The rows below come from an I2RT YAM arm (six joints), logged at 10 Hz.
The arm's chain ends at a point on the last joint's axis. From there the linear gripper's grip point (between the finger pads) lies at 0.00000 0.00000 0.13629 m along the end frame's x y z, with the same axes.
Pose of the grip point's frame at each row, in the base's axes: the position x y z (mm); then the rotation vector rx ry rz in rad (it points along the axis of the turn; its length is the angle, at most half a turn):
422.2 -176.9 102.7 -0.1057 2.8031 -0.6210
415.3 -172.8 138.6 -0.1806 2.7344 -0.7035
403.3 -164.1 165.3 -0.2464 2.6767 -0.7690
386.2 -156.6 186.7 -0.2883 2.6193 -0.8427
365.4 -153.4 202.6 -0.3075 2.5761 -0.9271
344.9 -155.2 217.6 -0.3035 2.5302 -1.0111
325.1 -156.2 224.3 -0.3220 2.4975 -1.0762
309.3 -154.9 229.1 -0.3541 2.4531 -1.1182
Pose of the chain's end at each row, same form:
384.8 -121.8 221.6 -0.1057 2.8031 -0.6210
370.6 -111.6 251.8 -0.1806 2.7344 -0.7035
352.7 -98.5 273.5 -0.2464 2.6767 -0.7690
330.6 -85.9 289.1 -0.2883 2.6193 -0.8427
307.5 -76.5 299.1 -0.3075 2.5761 -0.9271
285.2 -72.0 307.5 -0.3035 2.5302 -1.0111
264.3 -68.7 309.3 -0.3220 2.4975 -1.0762
244.9 -65.5 309.3 -0.3541 2.4531 -1.1182

